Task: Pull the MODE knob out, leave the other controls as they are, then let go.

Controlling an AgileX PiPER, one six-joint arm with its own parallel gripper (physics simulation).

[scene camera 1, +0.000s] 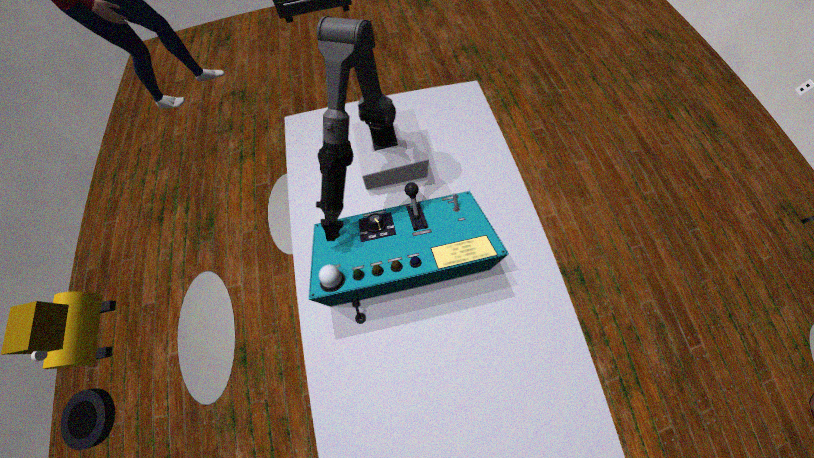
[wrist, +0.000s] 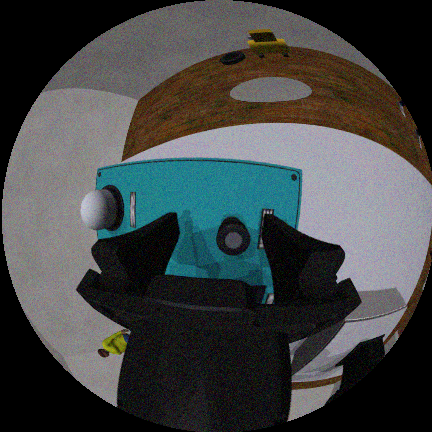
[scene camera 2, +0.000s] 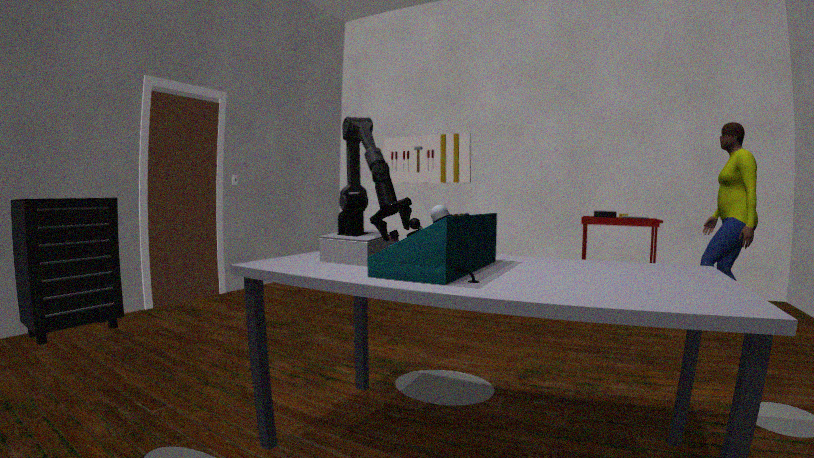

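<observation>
The black MODE knob [wrist: 233, 238] stands on the teal control box [scene camera 1: 398, 244] [scene camera 2: 409, 256] [wrist: 200, 175]. In the wrist view it shows end-on between the fingers, nearer the right one, with a gap on both sides. My gripper [scene camera 1: 331, 232] [wrist: 219, 223] is open over the box's left rear part in scene camera 1, where it hides the knob. The label beside the knob is partly covered by the right finger. The other controls are a white dome [scene camera 1: 330, 276] [wrist: 97, 209], a rotary switch [scene camera 1: 376, 222], a black-balled lever [scene camera 1: 412, 190], a toggle [scene camera 1: 455, 203] and a row of small round buttons [scene camera 1: 396, 265].
A small crank [scene camera 1: 359, 317] sticks out at the box's front side. The box stands on the white table [scene camera 1: 455, 370] [scene camera 2: 597, 290], with the arm's grey base block [scene camera 1: 396, 174] [scene camera 2: 341, 250] behind it. A person in yellow [scene camera 2: 738, 182] stands beyond the table.
</observation>
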